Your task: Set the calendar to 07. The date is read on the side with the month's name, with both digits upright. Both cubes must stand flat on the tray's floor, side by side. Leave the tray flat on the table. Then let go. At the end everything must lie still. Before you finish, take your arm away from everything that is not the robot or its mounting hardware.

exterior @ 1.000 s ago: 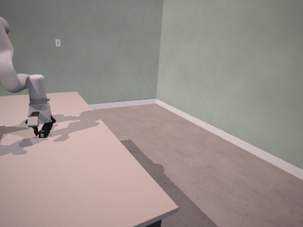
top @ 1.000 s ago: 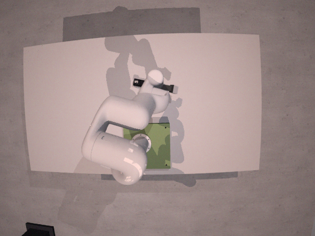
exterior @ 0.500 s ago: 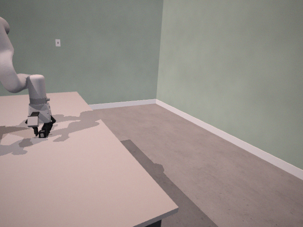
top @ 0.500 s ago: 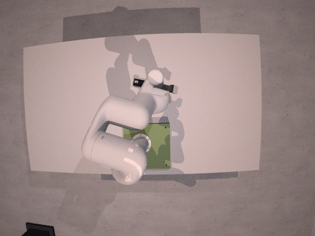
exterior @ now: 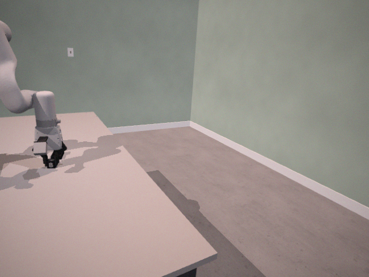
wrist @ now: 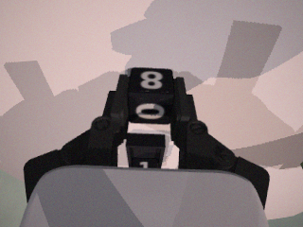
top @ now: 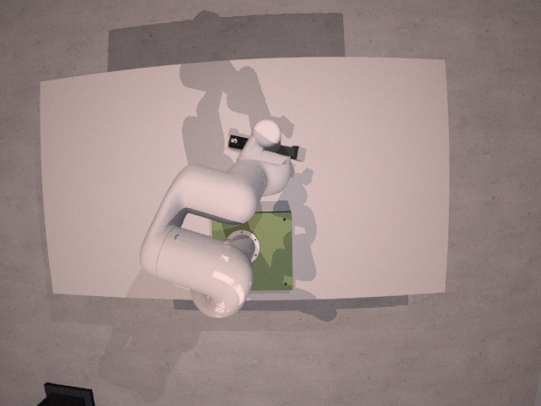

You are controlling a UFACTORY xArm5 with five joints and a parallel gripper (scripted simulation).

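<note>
My gripper is now 10 mm above the black cube. Round my hand: black calendar tray 30 mm ahead, 110 mm to the left, 20 mm below.
</note>
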